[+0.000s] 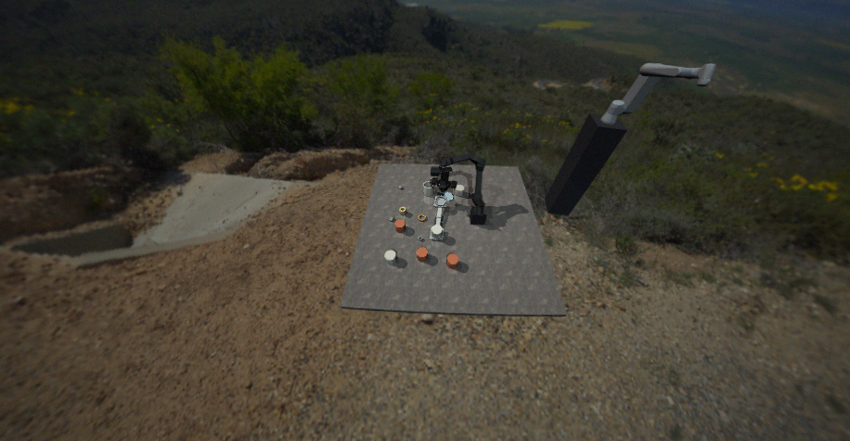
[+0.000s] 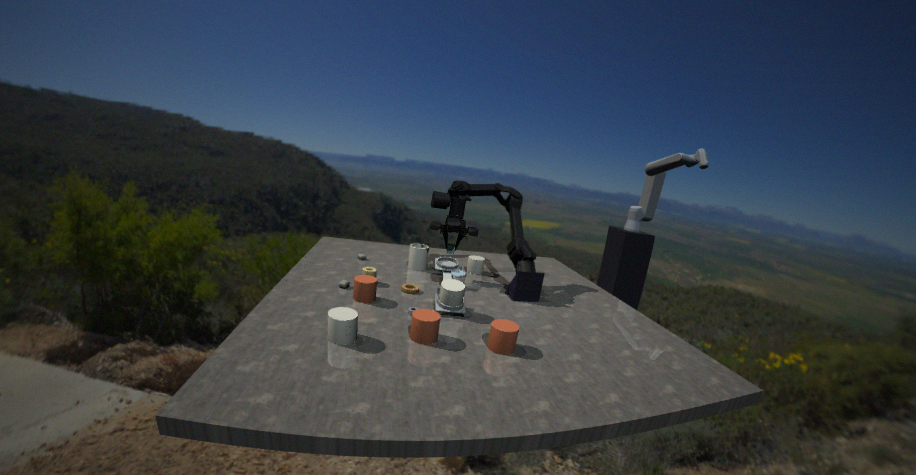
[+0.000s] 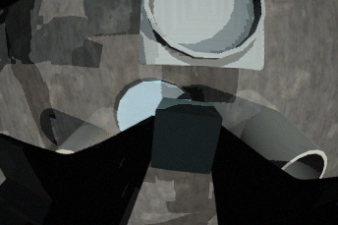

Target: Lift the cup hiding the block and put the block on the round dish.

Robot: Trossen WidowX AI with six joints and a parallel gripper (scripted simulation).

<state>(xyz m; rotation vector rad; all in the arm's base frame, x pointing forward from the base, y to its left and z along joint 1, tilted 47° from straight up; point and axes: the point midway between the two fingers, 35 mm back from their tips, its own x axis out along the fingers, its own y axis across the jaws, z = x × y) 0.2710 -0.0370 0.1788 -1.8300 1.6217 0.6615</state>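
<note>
The round dish is 30 mm behind my gripper tip, 50 mm to the right of it and 110 mm below it. The rest, counted from my gripper tip: grey balance: 200 mm to the left, 70 mm below; then teal block: 10 mm above.
</note>
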